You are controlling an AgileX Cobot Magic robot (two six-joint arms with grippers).
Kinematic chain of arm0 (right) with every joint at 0, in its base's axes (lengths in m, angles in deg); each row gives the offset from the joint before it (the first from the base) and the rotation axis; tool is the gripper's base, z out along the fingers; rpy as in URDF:
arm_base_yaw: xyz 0 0 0.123 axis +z
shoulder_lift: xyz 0 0 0 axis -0.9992 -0.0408 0
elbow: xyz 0.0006 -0.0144 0.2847 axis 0.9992 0.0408 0
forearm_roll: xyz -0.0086 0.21 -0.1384 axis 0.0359 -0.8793 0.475
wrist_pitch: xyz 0 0 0 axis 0.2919 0.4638 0.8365
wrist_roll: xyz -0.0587 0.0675 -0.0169 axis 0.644 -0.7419 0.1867
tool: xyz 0 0 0 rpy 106.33 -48.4 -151.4
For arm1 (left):
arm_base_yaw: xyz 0 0 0.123 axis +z
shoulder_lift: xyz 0 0 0 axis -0.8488 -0.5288 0
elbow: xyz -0.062 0.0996 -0.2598 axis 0.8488 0.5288 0
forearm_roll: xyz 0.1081 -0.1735 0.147 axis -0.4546 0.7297 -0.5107
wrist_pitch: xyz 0 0 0 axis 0.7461 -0.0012 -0.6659
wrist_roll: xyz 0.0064 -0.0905 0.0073 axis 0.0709 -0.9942 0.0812
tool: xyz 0 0 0 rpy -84.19 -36.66 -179.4
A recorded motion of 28 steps. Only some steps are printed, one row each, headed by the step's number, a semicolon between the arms.
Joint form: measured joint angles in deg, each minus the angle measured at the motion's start. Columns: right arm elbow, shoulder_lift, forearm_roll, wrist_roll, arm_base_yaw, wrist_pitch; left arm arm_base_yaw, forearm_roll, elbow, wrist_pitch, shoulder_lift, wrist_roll.
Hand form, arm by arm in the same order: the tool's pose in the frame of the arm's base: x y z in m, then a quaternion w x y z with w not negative. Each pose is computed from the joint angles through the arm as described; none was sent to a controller.
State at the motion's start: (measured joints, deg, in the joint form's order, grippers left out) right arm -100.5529 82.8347 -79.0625 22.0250 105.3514 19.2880; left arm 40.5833 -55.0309 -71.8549 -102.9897 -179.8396 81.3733
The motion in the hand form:
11: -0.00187 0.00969 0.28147 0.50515 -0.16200 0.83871 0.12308; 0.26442 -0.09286 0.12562 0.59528 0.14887 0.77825 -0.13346
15: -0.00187 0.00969 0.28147 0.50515 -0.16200 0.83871 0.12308; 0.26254 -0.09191 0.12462 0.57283 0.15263 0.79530 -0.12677
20: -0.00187 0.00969 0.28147 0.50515 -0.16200 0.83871 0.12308; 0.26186 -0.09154 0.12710 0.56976 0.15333 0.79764 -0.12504
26: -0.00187 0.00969 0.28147 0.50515 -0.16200 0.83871 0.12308; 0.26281 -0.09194 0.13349 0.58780 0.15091 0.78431 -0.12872
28: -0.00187 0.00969 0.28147 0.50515 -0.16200 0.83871 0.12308; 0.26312 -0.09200 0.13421 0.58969 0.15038 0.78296 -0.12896
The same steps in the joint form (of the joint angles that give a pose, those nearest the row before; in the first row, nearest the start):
11: 0.00 0.00 0.00 0.00 0.00 0.00; 0.00 -2.34 0.00 5.18 1.69 0.00
15: 0.00 0.00 0.00 0.00 0.00 0.00; 0.00 -2.41 0.00 9.73 2.90 0.00
20: 0.00 0.00 0.00 0.00 0.00 0.00; 0.00 -2.41 0.00 11.16 3.86 0.00
26: 0.00 0.00 0.00 0.00 0.00 0.00; 0.00 -2.34 -0.05 9.29 4.56 0.00
28: 0.00 0.00 0.00 0.00 0.00 0.00; 0.00 -2.30 -0.11 9.14 4.62 0.00

